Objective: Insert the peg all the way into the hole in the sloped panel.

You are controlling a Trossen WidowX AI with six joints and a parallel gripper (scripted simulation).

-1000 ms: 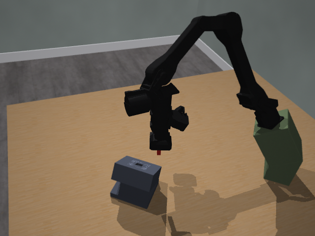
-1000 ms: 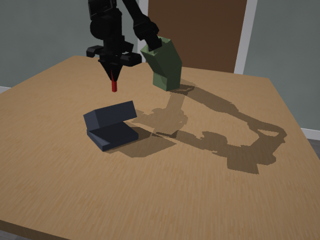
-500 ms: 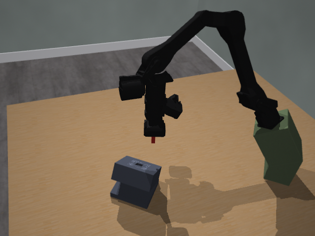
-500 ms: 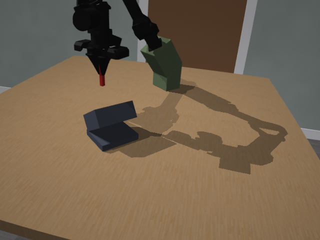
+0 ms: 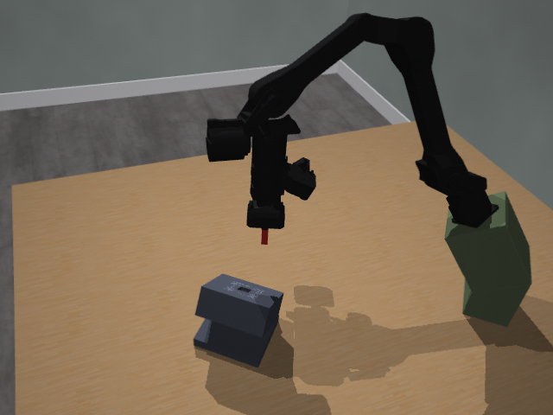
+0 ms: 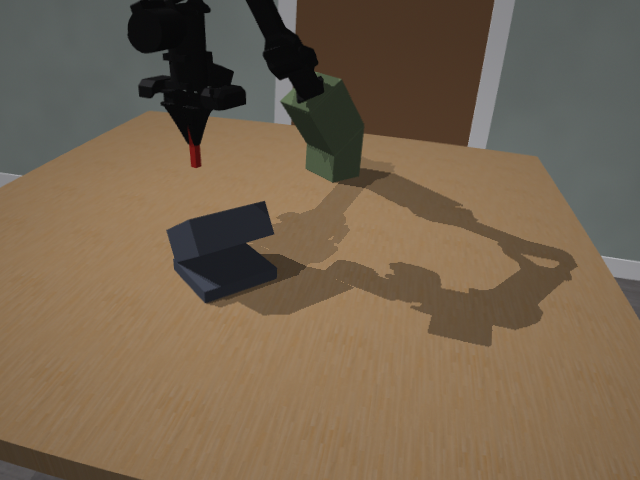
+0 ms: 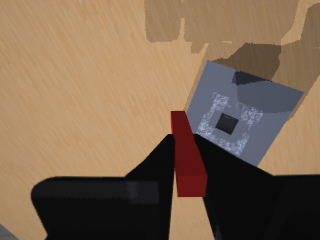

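The dark base block lies 21 cm below my hand, 9 cm ahead of it and 5 cm to the left of it. Round my hand: red peg (3 cm below).
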